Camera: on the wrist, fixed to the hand. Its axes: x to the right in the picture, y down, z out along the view.
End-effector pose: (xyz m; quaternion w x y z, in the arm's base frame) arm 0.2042 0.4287 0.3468 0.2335 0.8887 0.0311 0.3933
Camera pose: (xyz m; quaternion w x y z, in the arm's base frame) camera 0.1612 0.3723 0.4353 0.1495 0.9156 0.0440 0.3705
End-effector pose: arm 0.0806 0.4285 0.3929 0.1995 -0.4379 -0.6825 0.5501
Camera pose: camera 0.1523 0.4785 0.3207 0.2100 -0.4166 -0.6295 0.6214
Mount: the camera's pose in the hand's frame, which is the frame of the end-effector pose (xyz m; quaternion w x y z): 0.0175 0.0945 -0.0601 0.9958 0.0867 -0.0252 0.0171
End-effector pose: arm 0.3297 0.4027 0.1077 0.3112 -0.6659 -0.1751 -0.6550
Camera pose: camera 0.3458 0.2905 0.1043 0.3744 -0.6556 -0.2276 -0.6150
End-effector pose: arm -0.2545 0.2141 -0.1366 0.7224 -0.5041 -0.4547 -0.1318
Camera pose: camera -0.1520 0.2110 -0.1850 0.7538 -0.4504 -0.4738 -0.0668
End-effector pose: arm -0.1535 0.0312 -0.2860 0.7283 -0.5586 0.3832 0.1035
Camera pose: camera -0.2228 0.0062 -0.3721 0.7815 -0.4839 0.3817 0.0964
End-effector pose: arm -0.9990 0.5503 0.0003 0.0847 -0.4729 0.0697 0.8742
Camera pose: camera -0.9797 0.4474 -0.0431 0.1122 -0.4404 0.1512 0.8779
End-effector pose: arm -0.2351 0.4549 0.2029 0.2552 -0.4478 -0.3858 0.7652
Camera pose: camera -0.1945 0.4355 0.0989 0.2701 -0.4111 -0.3166 0.8110
